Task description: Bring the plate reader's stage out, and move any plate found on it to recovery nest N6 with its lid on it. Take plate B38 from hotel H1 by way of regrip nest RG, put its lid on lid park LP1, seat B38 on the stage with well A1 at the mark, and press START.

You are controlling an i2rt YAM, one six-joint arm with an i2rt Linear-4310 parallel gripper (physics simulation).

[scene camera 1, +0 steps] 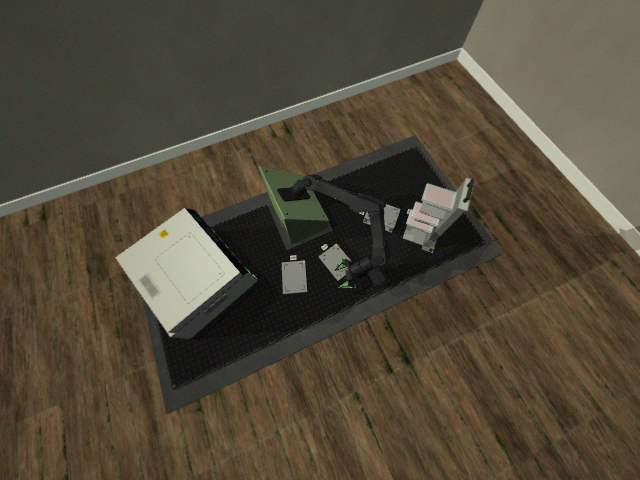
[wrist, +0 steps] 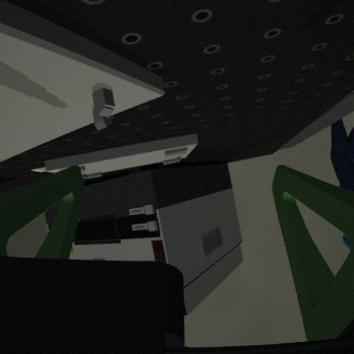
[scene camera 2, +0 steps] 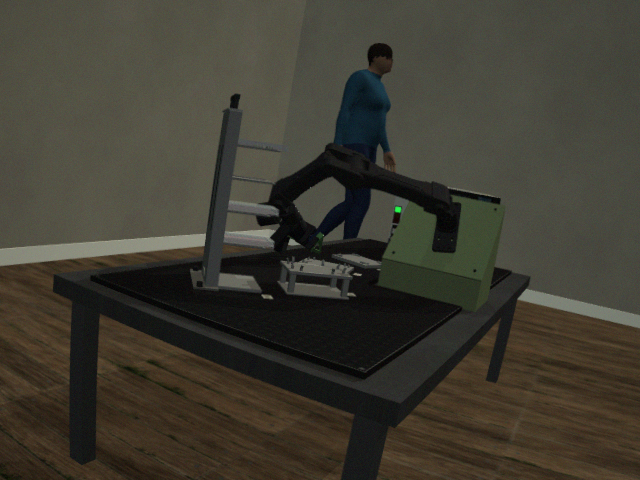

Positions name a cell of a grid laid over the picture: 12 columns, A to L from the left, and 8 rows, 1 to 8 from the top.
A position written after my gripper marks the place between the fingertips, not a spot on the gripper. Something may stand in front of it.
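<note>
My gripper (wrist: G4) is open and it's holding nothing. I can also see a green lamp (wrist: F6), and there's a LP1 lid pad (wrist: C2) as well.
</note>
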